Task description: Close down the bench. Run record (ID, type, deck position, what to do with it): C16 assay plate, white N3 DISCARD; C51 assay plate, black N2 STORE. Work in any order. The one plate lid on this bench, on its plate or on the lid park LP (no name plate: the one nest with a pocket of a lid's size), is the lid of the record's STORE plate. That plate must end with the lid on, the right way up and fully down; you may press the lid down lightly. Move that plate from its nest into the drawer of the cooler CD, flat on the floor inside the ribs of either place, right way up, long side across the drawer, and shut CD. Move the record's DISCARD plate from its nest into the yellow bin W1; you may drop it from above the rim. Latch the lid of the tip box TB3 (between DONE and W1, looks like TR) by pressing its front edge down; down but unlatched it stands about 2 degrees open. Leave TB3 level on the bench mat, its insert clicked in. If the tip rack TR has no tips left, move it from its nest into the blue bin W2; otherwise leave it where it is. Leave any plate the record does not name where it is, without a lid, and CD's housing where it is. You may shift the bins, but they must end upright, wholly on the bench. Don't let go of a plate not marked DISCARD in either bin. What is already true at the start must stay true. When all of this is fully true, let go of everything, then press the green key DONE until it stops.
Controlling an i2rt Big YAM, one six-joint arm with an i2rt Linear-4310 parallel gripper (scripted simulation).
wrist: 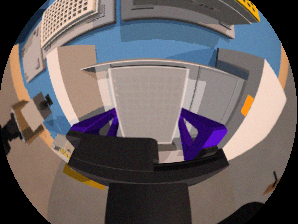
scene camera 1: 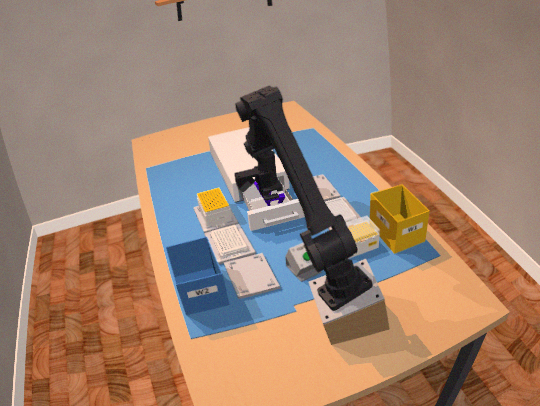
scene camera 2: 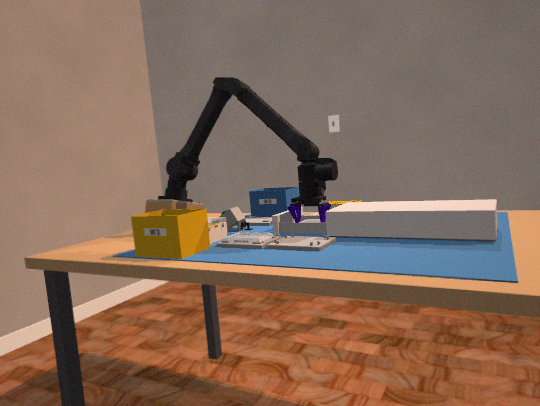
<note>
I see my gripper, a tip rack TR, a yellow bin W1, a blue bin W2, a cooler CD, a white plate and a plate lid.
My gripper is seen too in the wrist view.
</note>
